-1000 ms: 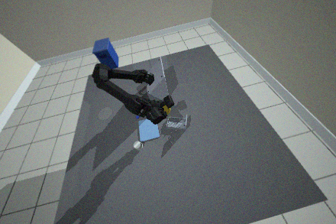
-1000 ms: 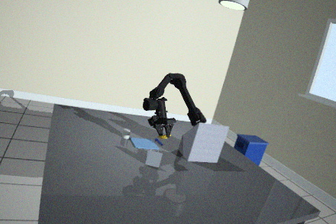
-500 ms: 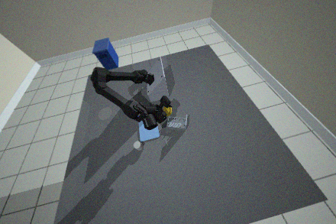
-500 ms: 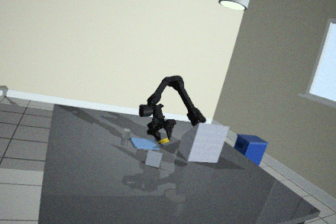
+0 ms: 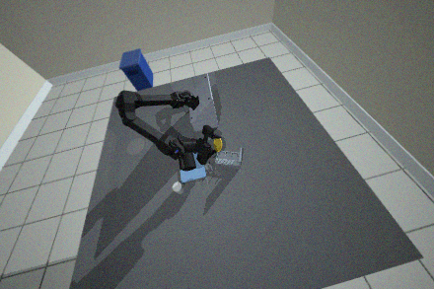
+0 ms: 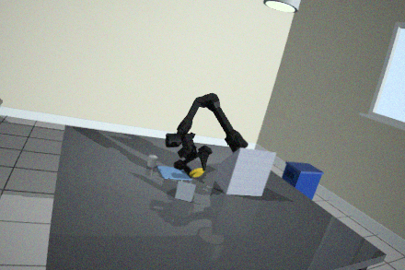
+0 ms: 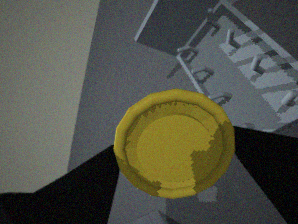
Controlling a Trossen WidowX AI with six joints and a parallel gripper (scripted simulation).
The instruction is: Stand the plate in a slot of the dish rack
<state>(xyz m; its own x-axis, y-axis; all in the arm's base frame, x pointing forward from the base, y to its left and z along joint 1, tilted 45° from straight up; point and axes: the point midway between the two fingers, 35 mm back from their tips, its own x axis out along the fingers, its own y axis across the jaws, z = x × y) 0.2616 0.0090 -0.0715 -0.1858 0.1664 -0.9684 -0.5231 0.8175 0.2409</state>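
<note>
Now: the grey dish rack 60 mm ahead of my gripper tip, 30 mm to the left of it and 60 mm below it. From my gripper tip the other things lie so: white cup: 160 mm ahead, 230 mm to the right, 60 mm below; then yellow plate: 10 mm to the right; then blue utensil: 60 mm behind, 220 mm to the right, 80 mm below.
</note>
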